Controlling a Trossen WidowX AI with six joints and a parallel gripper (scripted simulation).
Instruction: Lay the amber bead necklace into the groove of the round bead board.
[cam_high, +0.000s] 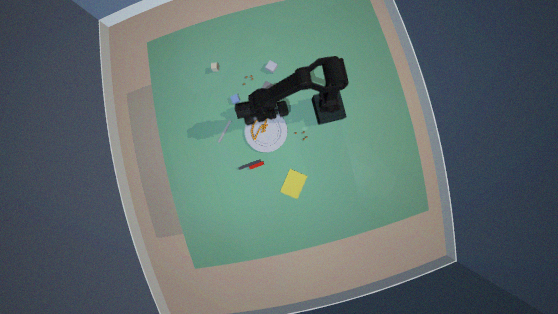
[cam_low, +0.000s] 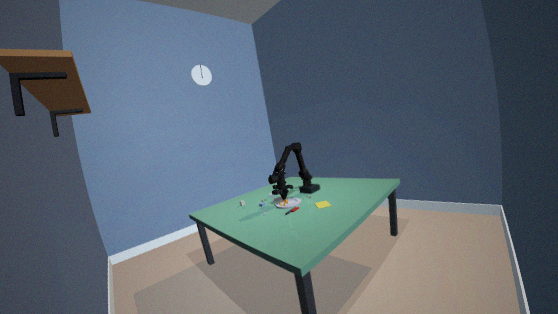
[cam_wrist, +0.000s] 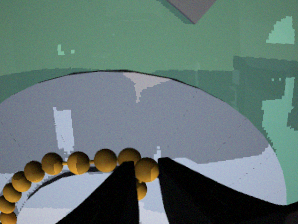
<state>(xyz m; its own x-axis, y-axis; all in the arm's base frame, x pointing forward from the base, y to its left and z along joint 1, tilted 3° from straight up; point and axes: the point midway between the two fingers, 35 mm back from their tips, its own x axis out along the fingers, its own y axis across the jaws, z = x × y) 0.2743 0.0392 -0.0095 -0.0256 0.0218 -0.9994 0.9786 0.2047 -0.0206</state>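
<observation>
Right now the round grey bead board is 10 mm ahead of my gripper tip, 60 mm to the left of it and 10 mm below it. Also, from my gripper tip: grey rod 210 mm ahead, 50 mm to the left, 20 mm below; blue block 150 mm ahead, 100 mm to the right, 10 mm below; grey plate 10 mm behind, 120 mm to the right, 20 mm below.
</observation>
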